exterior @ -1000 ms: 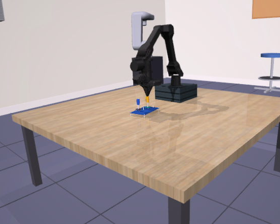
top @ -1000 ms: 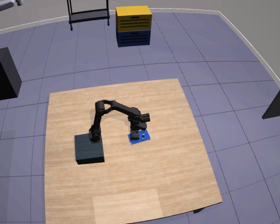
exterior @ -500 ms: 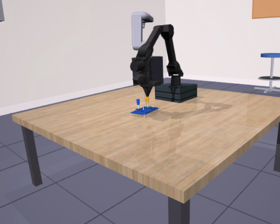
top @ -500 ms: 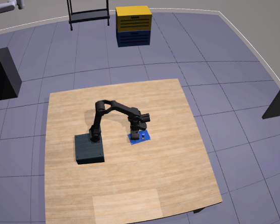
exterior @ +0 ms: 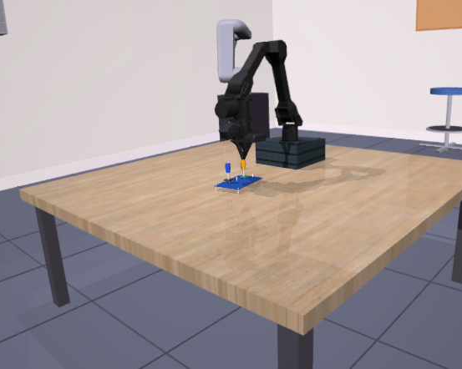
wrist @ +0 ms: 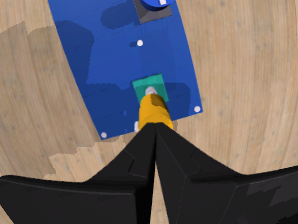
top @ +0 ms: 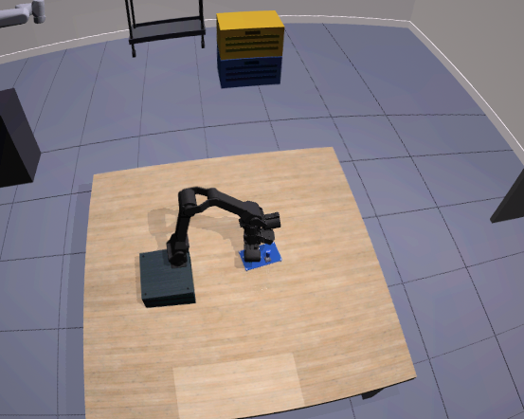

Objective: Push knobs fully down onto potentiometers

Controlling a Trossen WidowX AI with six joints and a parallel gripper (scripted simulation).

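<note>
Now: gripper tip 20 mm above the orange knob. The rest, counted from my gripper tip: blue knob: 70 mm ahead, 10 mm to the right, 10 mm below.
</note>
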